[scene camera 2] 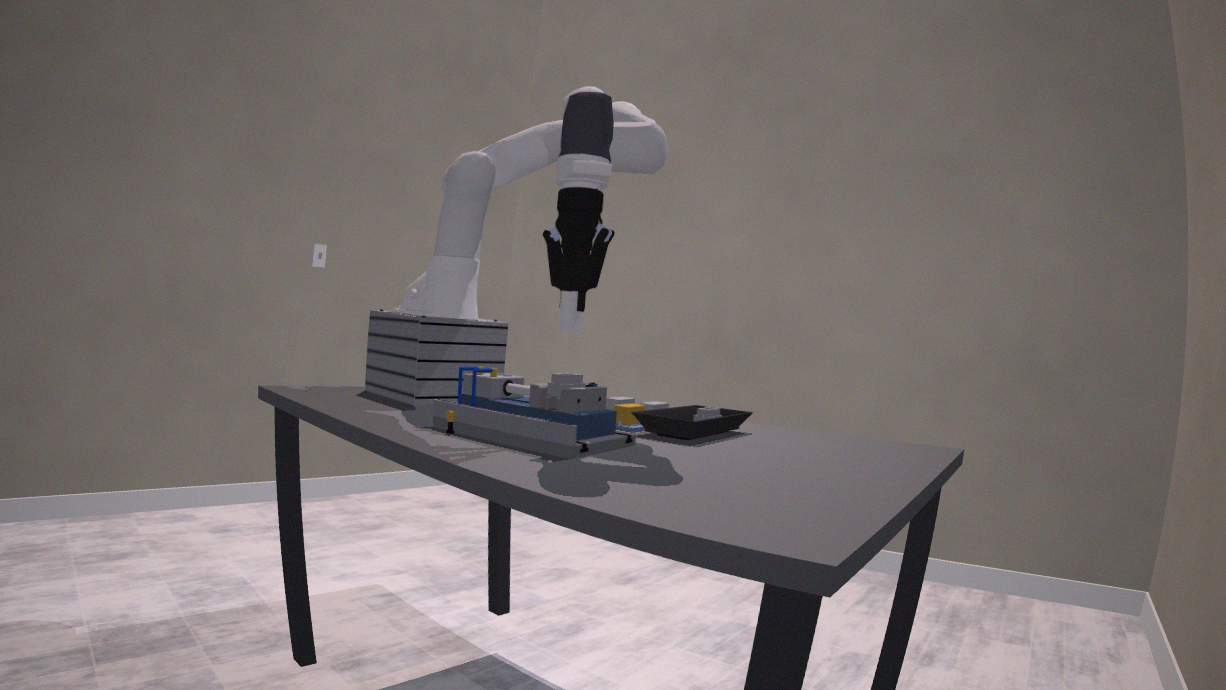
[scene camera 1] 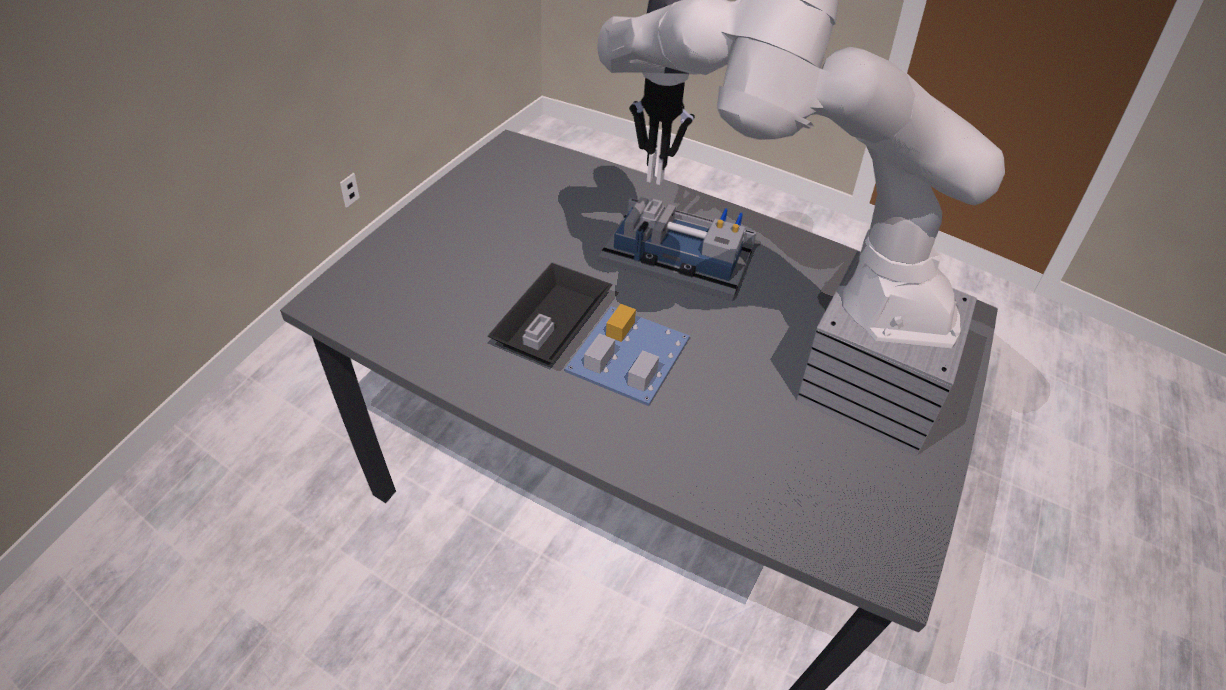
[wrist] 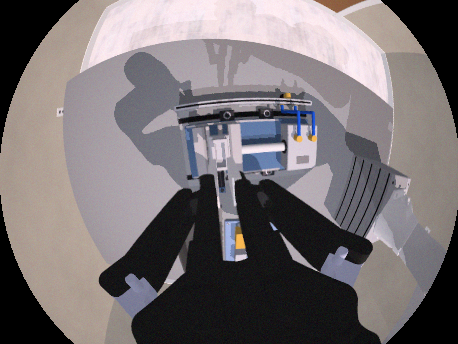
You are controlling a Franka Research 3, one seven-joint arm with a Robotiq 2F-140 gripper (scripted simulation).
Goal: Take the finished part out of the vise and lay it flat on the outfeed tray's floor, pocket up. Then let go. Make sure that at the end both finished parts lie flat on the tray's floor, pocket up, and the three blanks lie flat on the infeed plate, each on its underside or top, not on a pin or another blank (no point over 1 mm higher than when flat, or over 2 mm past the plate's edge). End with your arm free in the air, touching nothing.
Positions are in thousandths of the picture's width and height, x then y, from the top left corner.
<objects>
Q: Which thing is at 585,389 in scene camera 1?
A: A blue vise.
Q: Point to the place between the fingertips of my gripper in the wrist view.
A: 486,490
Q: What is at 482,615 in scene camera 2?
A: A blue vise.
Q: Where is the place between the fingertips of my gripper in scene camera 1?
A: At 535,260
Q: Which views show my gripper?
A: Scene camera 2, scene camera 1 and the wrist view: all of them.
</objects>
